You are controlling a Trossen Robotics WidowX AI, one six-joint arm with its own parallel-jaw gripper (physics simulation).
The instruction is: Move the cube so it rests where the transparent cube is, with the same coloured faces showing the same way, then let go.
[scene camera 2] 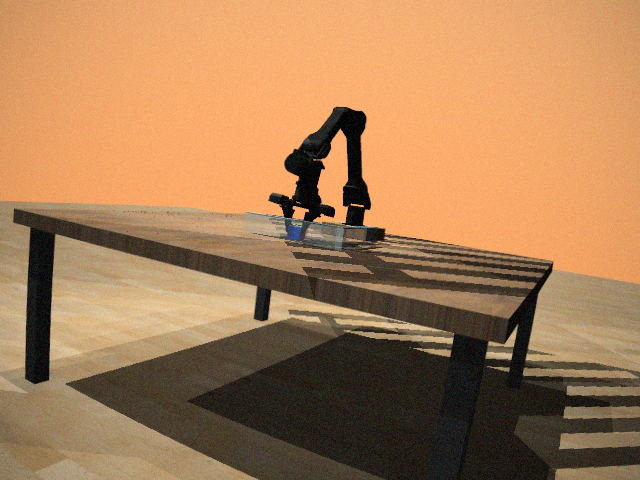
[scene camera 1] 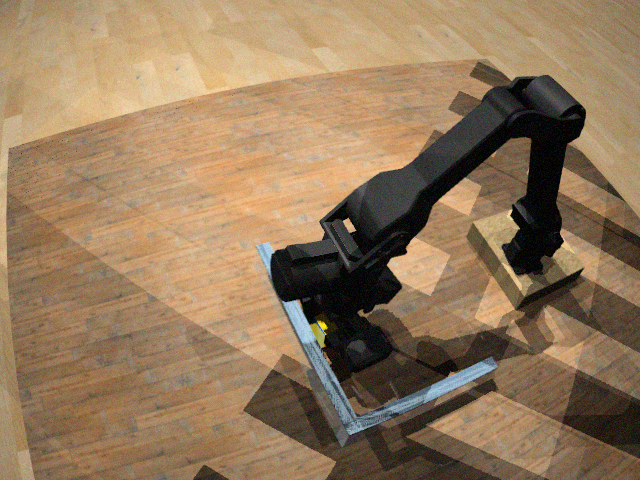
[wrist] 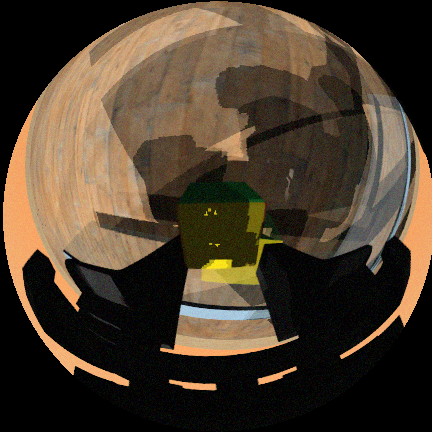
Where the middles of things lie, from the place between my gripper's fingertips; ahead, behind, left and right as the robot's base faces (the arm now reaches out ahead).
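Transparent cube (wrist: pixel 246 274), 10 mm left of my hand. L-shaped grey rail (scene camera 1: pixel 349 429), 80 mm behind my hand, 10 mm above.
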